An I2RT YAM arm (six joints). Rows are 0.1 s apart.
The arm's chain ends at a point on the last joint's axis. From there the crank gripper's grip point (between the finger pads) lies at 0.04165 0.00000 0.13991 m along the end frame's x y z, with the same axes.
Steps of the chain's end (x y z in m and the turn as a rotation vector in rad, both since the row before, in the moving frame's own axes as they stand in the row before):
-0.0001 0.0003 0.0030 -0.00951 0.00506 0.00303
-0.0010 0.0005 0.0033 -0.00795 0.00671 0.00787
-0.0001 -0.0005 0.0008 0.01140 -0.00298 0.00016
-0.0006 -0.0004 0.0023 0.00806 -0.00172 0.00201
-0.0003 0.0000 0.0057 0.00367 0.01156 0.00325
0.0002 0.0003 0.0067 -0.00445 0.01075 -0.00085
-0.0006 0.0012 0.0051 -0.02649 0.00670 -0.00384
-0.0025 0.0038 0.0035 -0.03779 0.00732 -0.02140
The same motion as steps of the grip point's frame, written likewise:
0.0006 0.0018 0.0028 -0.00951 0.00506 0.00303
-0.0001 0.0019 0.0030 -0.00795 0.00671 0.00787
-0.0005 -0.0021 0.0009 0.01140 -0.00298 0.00016
-0.0008 -0.0014 0.0024 0.00806 -0.00172 0.00201
0.0013 -0.0004 0.0052 0.00367 0.01156 0.00325
0.0017 0.0009 0.0062 -0.00445 0.01075 -0.00085
0.0003 0.0047 0.0048 -0.02649 0.00670 -0.00384
-0.0014 0.0082 0.0031 -0.03779 0.00732 -0.02140

